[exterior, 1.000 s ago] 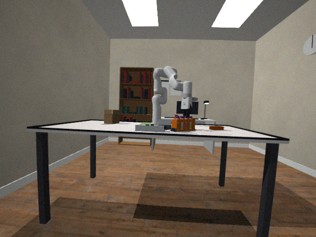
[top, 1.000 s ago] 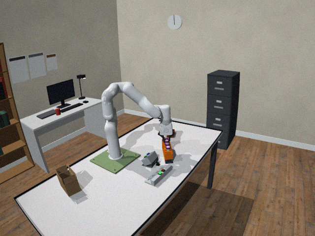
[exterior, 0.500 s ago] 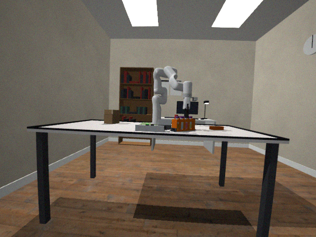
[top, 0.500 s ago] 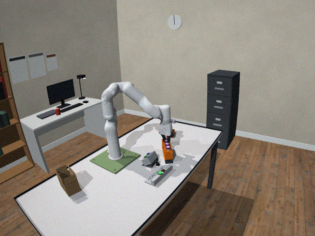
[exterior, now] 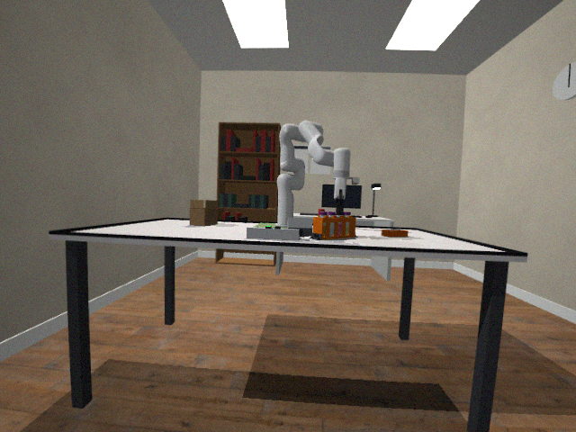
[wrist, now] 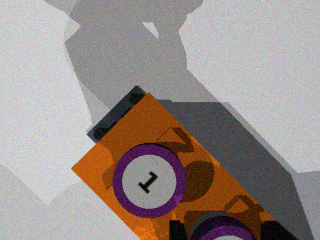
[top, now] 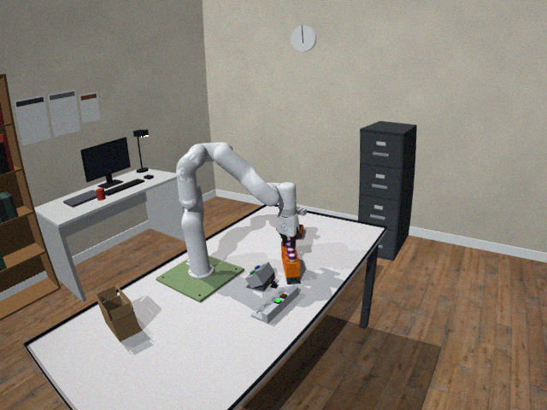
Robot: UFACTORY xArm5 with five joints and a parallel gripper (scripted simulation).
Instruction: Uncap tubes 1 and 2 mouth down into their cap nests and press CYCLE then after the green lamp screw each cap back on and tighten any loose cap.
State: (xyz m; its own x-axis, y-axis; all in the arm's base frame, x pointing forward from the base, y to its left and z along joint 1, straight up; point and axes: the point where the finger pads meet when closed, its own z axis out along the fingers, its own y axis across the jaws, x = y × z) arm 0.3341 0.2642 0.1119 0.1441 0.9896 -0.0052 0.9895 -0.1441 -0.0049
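Now: the purple cap marked 2 10 mm below my hand. From my hand the other things lie so: purple cap marked 1 (30 mm behind, 40 mm to the left, 10 mm below); cap 4 (60 mm ahead, 80 mm to the right, 10 mm below); blue cycle key (70 mm behind, 170 mm to the right, 60 mm below).
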